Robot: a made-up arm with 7 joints.
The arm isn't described. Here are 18 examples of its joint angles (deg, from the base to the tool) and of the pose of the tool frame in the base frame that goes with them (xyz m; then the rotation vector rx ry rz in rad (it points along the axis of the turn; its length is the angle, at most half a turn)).
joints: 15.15 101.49 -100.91 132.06 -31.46 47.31 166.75
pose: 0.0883 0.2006 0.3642 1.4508 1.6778 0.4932
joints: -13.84 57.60 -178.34 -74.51 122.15 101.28 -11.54
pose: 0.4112 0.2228 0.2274 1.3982 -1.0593 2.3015
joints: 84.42 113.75 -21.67 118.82 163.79 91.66 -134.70
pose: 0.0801 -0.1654 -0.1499 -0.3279 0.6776 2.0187
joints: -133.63 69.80 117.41 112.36 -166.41 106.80 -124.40
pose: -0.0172 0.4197 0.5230 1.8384 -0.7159 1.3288
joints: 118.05 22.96 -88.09 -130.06 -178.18 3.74 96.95
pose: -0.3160 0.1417 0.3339 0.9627 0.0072 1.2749
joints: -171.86 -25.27 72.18 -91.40 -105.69 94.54 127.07
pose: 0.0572 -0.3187 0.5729 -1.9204 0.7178 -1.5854
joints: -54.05 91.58 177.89 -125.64 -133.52 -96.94 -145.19
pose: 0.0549 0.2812 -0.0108 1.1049 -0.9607 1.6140
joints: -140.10 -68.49 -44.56 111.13 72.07 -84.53 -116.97
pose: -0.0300 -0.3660 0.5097 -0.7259 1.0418 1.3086
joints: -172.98 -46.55 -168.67 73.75 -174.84 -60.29 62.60
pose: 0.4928 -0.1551 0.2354 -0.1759 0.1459 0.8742
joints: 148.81 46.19 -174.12 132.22 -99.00 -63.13 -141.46
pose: 0.1714 -0.0827 0.5201 0.3469 -1.5062 -1.3692
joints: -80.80 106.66 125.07 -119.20 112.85 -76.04 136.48
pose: -0.1624 0.1737 -0.0551 -0.0784 -0.1909 -0.2659
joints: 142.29 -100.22 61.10 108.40 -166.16 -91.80 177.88
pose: -0.0396 0.2726 0.3321 -1.1173 0.7888 -0.1919
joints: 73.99 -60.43 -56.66 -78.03 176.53 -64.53 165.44
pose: -0.4337 0.4712 0.4028 1.9438 0.0721 0.5622
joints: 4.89 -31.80 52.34 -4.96 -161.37 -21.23 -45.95
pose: -0.4342 0.0013 0.9489 0.5793 2.6091 0.4830
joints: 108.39 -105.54 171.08 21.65 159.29 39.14 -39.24
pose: 0.2522 0.6772 -0.0015 1.3336 -0.7638 -0.1039
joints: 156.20 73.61 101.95 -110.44 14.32 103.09 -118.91
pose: -0.2247 -0.4232 0.3769 -0.9007 1.8646 0.1891
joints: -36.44 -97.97 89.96 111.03 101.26 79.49 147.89
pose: 0.0028 -0.4029 0.0937 -0.0718 -0.2462 -1.1212
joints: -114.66 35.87 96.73 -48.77 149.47 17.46 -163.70
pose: -0.4721 0.1866 0.7772 2.0452 1.1614 1.4960
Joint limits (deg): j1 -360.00..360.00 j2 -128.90..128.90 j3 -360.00..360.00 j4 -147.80..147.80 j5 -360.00..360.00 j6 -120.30..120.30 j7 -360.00..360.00
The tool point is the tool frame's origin. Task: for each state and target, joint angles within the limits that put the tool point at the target. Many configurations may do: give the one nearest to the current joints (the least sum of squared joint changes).
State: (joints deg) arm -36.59 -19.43 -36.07 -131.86 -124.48 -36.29 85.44
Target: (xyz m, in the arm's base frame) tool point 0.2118 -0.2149 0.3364
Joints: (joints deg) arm -54.19 -10.49 -58.81 -145.03 -117.37 -52.63 85.44
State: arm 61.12 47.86 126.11 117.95 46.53 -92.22 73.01
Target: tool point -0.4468 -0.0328 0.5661
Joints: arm 116.45 48.12 111.43 103.50 45.71 -66.57 73.01
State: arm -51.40 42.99 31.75 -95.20 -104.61 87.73 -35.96
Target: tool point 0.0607 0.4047 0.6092
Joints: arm -36.40 61.15 40.25 -76.59 -95.58 87.32 -35.96
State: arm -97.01 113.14 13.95 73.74 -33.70 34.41 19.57
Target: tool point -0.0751 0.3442 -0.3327
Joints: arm -105.74 120.11 5.50 47.82 -36.48 23.05 19.57
